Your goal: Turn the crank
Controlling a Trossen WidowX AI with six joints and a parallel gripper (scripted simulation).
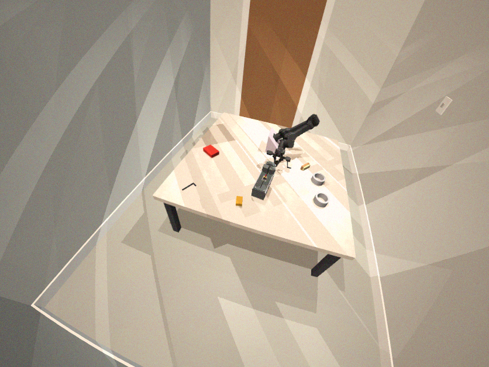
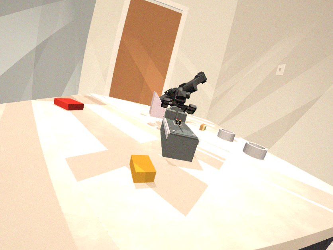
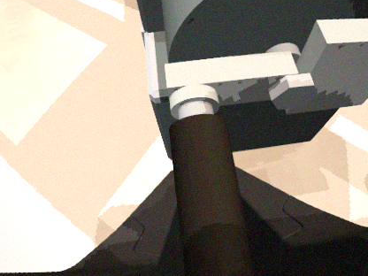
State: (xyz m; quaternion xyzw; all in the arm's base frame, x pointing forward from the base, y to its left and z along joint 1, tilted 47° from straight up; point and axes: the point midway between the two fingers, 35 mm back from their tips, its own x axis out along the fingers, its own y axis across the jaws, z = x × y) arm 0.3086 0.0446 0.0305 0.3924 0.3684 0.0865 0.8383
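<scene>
My gripper tip is 14 cm short of the red pointer, 5 cm to the left of it and 2 cm below it. From my gripper tip the other things lie so: dark brown crank handle (3 cm above, 2 cm behind); then yellow block (36 cm ahead, 18 cm to the right, 5 cm below); then tan block (25 cm to the left, 15 cm behind, 5 cm below).
</scene>
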